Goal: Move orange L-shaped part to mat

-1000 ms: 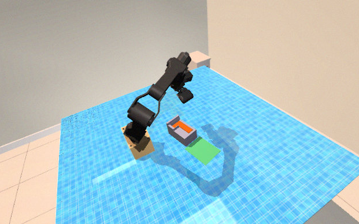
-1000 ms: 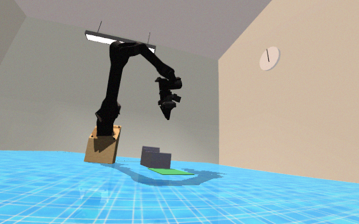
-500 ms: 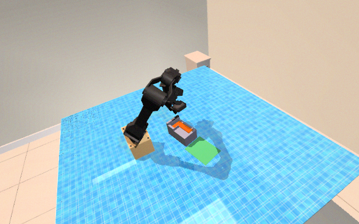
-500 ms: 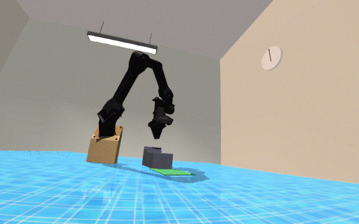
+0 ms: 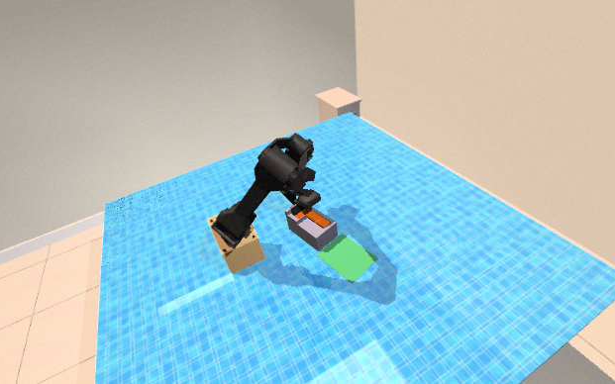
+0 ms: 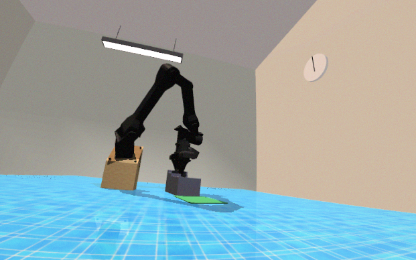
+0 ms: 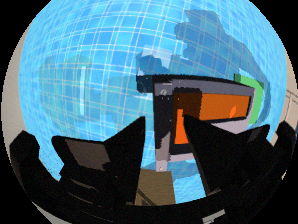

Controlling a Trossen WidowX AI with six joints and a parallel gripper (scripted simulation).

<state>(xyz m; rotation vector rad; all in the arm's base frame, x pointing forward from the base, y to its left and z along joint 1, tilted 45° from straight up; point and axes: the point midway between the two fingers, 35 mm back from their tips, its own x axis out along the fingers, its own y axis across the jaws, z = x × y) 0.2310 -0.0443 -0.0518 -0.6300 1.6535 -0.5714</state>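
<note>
Right now my gripper tip is 5 cm to the left of the orange L-shaped part and 2 cm above it. Round my gripper tip: green mat 2 cm ahead, 22 cm to the right, 8 cm below.
</note>
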